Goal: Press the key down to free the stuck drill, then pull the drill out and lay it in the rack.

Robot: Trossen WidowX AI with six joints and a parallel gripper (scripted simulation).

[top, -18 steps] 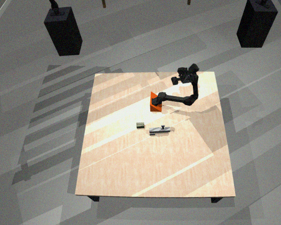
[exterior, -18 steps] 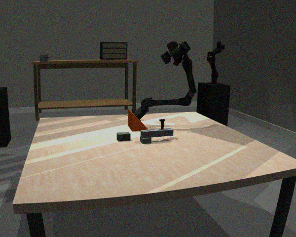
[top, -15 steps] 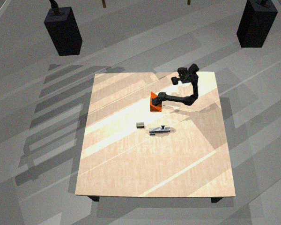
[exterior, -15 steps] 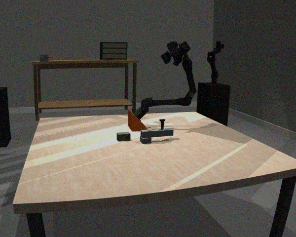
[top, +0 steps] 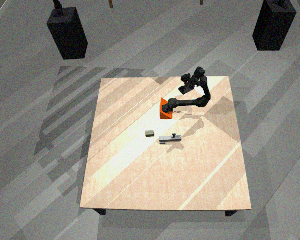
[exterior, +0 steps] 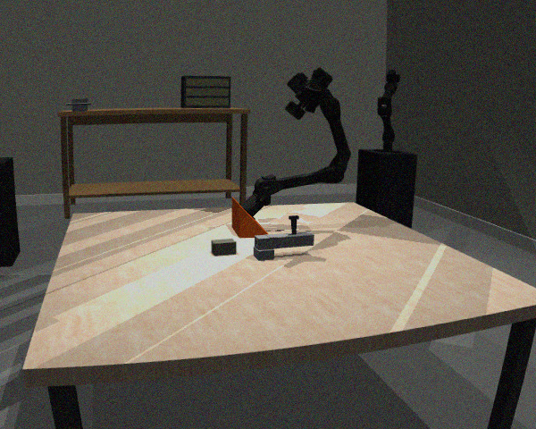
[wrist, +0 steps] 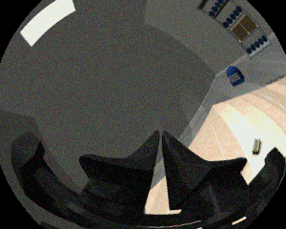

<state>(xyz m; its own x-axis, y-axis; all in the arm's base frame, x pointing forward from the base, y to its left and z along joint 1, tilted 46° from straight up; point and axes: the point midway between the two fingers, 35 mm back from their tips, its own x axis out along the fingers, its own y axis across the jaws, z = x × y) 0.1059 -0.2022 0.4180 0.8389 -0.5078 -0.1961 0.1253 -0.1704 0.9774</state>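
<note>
Right now the black key is 420 mm below my gripper tip, 110 mm ahead of it and 70 mm to the right of it. Round my gripper tip: dark box 490 mm below, 270 mm to the right, 40 mm ahead; then grey block 470 mm below, 110 mm ahead, 100 mm to the right.
</note>
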